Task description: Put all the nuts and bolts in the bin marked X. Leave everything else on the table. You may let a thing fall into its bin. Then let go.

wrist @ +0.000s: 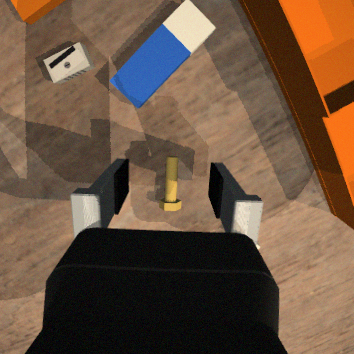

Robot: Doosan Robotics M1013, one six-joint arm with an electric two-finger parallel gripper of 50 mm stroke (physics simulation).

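Frame: origin at the arm's base, x up, y back, z right, level; metres.
Where they show: gripper, between the fingertips: point(168, 177).
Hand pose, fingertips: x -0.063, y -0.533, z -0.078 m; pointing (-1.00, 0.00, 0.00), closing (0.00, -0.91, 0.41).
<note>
Things, the pixels of their top centre, and the offset from my fingertips. "spot": a spot on its surface instead.
- brass bolt, centre of its top: point(170, 186) dx -0.003, dy +0.002, dz +0.007 m
- orange bin unit, a spot on its surface: point(305, 117) spot: dx +0.002, dy -0.091, dz -0.005 m
- white eraser, centre of its top: point(161, 53) dx -0.004, dy -0.023, dz -0.070 m
- grey-white pencil sharpener, centre of its top: point(65, 62) dx -0.005, dy +0.031, dz -0.088 m
- orange object, a spot on its surface: point(35, 9) spot: dx -0.007, dy +0.036, dz -0.124 m
A brass bolt point(171, 182) lies on the wooden table in the wrist view, its hex head toward the gripper body and its shank pointing away. My gripper point(168, 177) is open, with one finger on each side of the bolt and a gap to it on both sides. Part of an orange bin unit point(305, 117) shows at the right edge, with a divider between compartments. The bin's X marking does not show in this view.
A blue and white eraser point(152, 65) lies beyond the bolt. A grey-white pencil sharpener point(67, 64) lies at the upper left. A corner of an orange object point(35, 9) shows at the top left. The bin unit's wall runs down the right side.
</note>
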